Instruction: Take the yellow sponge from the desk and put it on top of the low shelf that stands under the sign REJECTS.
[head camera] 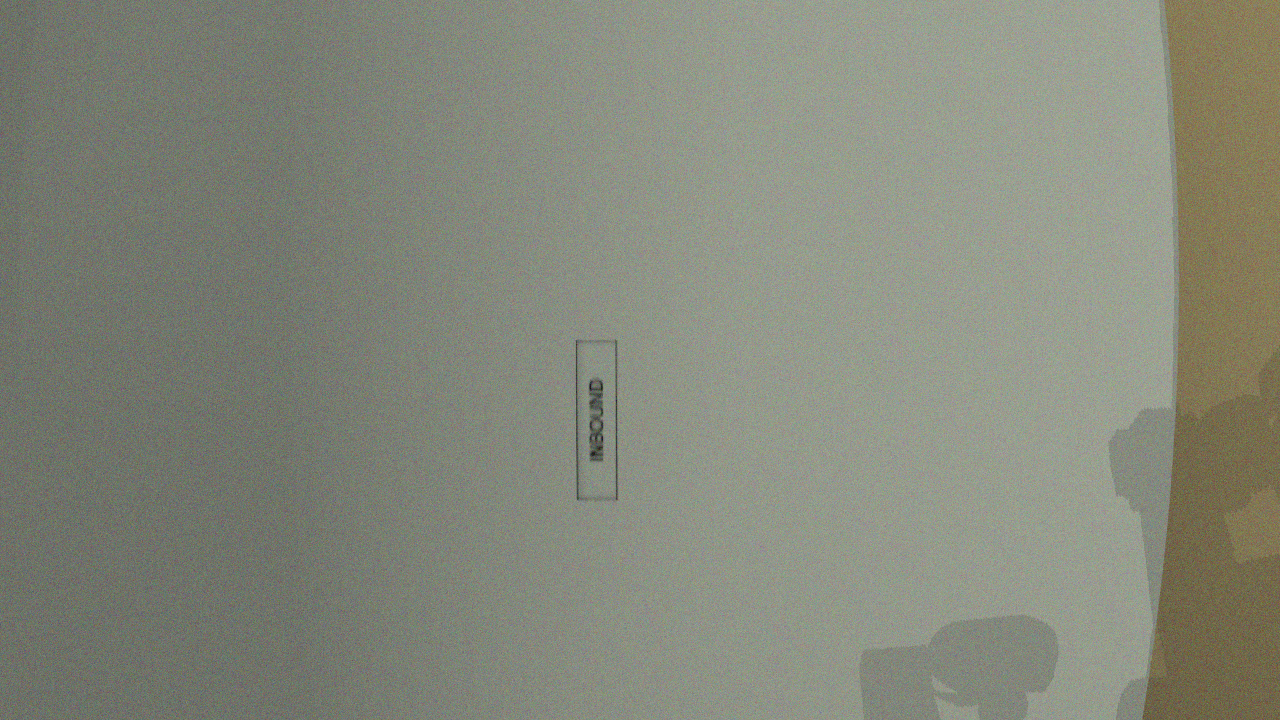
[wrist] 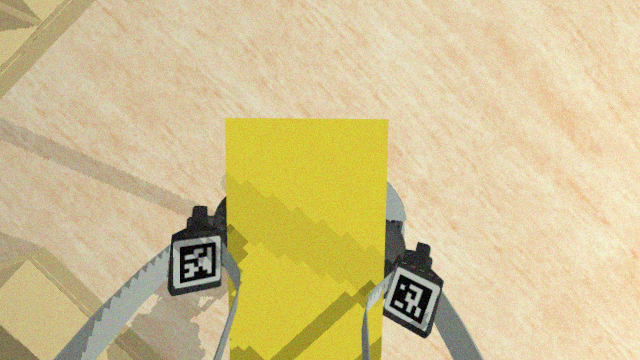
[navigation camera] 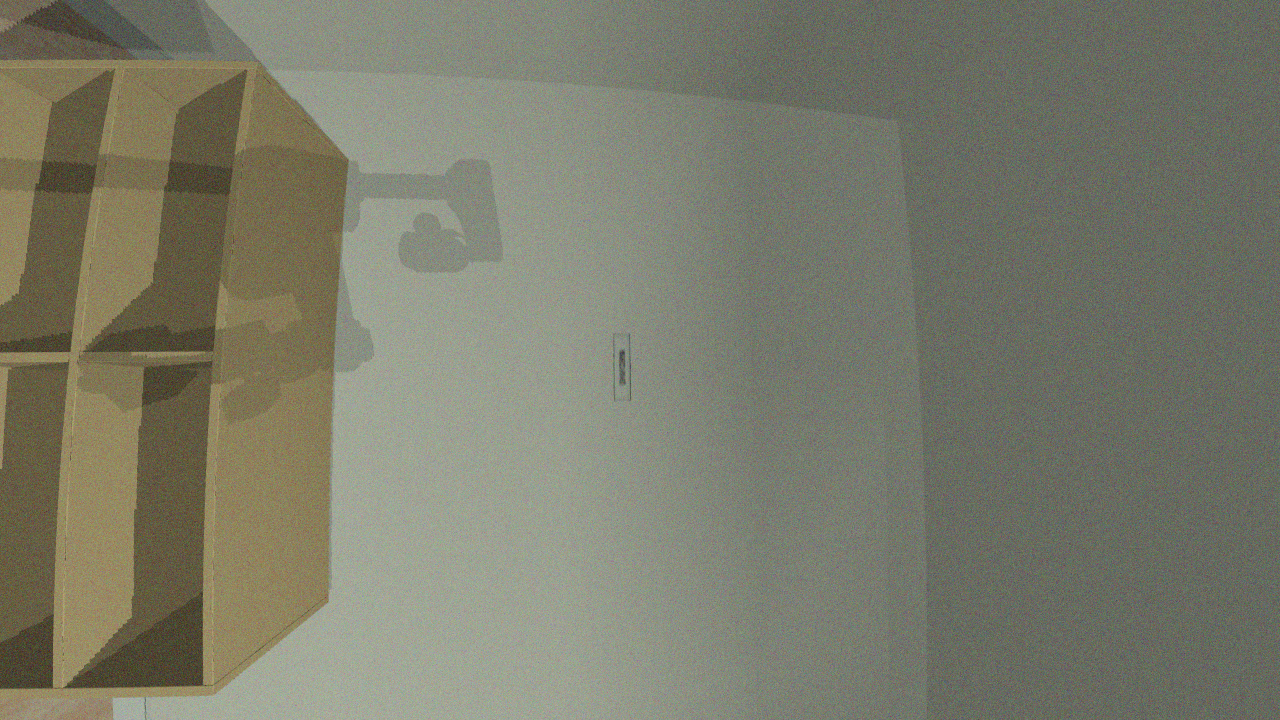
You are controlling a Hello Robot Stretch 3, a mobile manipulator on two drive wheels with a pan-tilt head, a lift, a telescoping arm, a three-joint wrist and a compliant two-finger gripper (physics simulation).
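Places are measured from the robot's base along level axes (x back, y right, z up), in metres.
Pixels of known places: gripper, fingertip midpoint: (wrist: 311, 231).
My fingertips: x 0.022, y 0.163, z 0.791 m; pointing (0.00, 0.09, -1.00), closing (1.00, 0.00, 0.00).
Ahead of a thing's pixels: the offset from my fingertips to its top centre. "spot": to the spot under its first point. Level surfaces: height alone.
The yellow sponge {dx -0.002, dy +0.006, dz +0.051 m} (wrist: 306, 165) is a long block in the middle of the wrist view, running off the bottom edge. My gripper (wrist: 311, 231) is shut on it, one finger pressed against each long side, above the wooden floor. The head camera view shows a sign that reads INBOUND {dx -1.115, dy +0.503, dz +0.634 m} (head camera: 596, 419) on the pale wall. The same sign {spot: dx -1.113, dy +0.503, dz +0.610 m} (navigation camera: 622, 367) is small in the navigation view. A low shelf {dz -0.181 m} (navigation camera: 277, 501) with open compartments stands by that wall, below the sign; its top {dz -0.181 m} (head camera: 1226, 223) also shows at the right edge of the head view. The sign REJECTS does not show in these views.
The images are turned sideways. Shadows of the robot fall on the wall and on the low shelf. In the wrist view, parts of wooden furniture (wrist: 55, 45) show at the upper left and lower left. The wall meets a darker surface at the right of the navigation view.
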